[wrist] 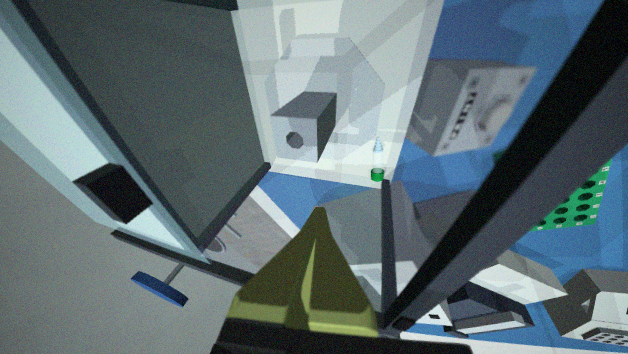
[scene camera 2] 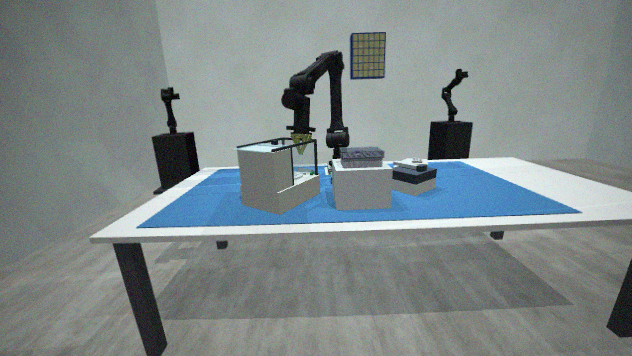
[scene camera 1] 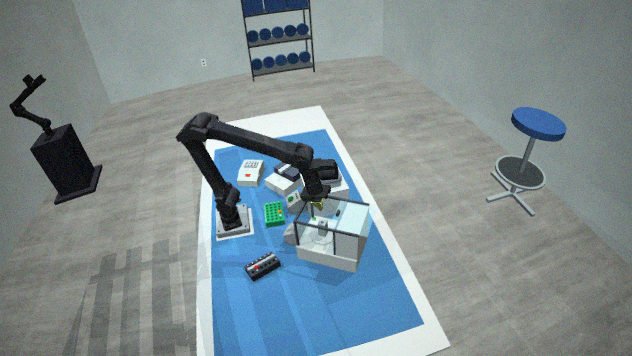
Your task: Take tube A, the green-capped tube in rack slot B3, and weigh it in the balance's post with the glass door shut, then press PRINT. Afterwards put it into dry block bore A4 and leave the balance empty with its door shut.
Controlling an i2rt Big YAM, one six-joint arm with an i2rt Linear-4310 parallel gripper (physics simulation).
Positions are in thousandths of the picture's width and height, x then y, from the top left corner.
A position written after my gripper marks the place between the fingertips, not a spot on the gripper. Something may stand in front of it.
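There's a sliding door here, which you'd find in one view at (scene camera 1: 555, 611) and in another at (wrist: 96, 371), and there's a grey block with bores (scene camera 2: 572, 504) as well. As for my gripper (wrist: 510, 603), it's shut and holds nothing.
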